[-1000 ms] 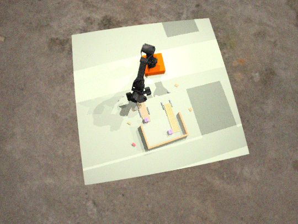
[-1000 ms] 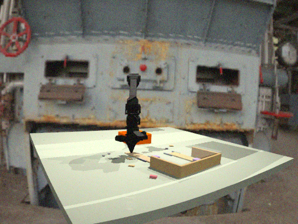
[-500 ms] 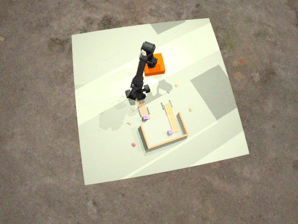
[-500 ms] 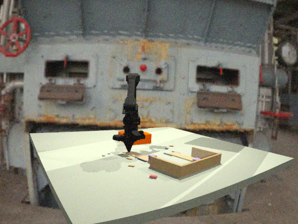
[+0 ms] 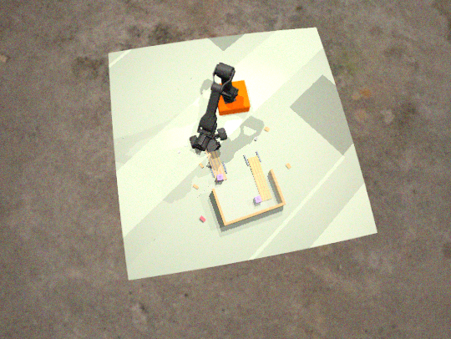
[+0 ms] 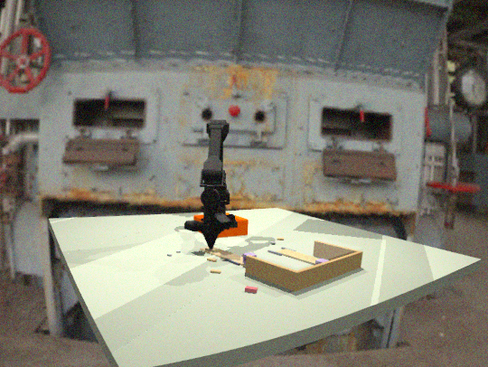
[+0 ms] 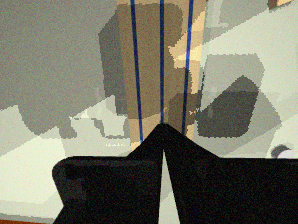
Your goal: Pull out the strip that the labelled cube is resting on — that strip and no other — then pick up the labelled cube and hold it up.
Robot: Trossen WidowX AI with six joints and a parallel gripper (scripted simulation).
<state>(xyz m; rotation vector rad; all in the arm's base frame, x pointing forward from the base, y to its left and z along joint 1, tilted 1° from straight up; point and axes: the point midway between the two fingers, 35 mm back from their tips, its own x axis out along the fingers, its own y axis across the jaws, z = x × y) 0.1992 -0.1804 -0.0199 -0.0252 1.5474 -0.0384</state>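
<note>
Right now my gripper tip is 9 cm short of the strip. From my gripper tip the other things lie so: pink block (37 cm ahead, 15 cm to the right).
</note>
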